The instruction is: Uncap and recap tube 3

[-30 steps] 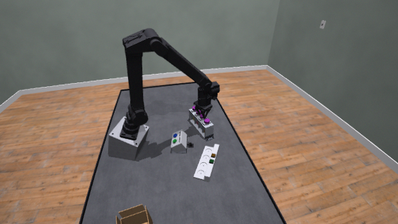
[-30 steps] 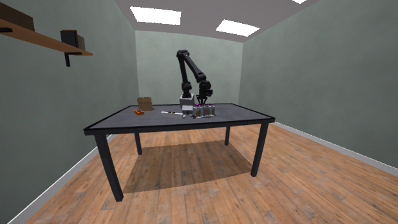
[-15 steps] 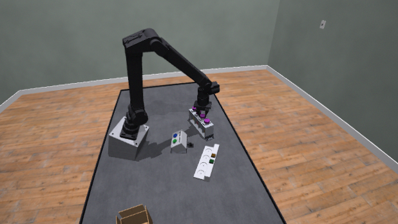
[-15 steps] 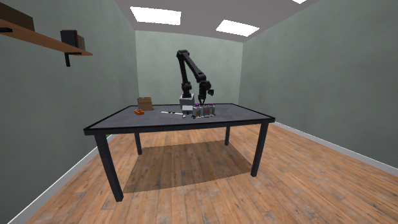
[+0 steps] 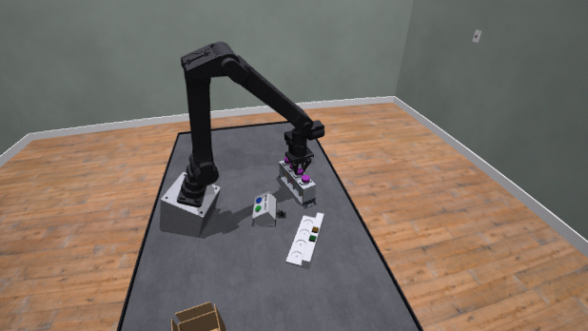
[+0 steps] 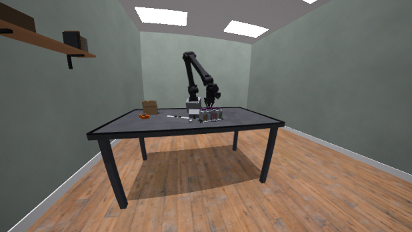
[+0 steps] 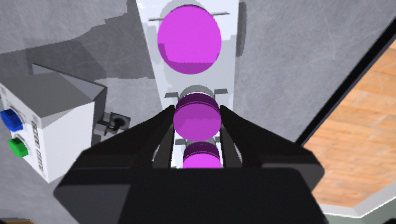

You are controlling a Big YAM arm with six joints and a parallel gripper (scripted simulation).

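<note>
Right now the cap is right at my hand. From my hand the other things lie so: blue key: 17 cm behind, 11 cm to the right, 5 cm below; key housing: 16 cm behind, 13 cm to the right, 7 cm below; green key: 17 cm behind, 15 cm to the right, 5 cm below.
</note>
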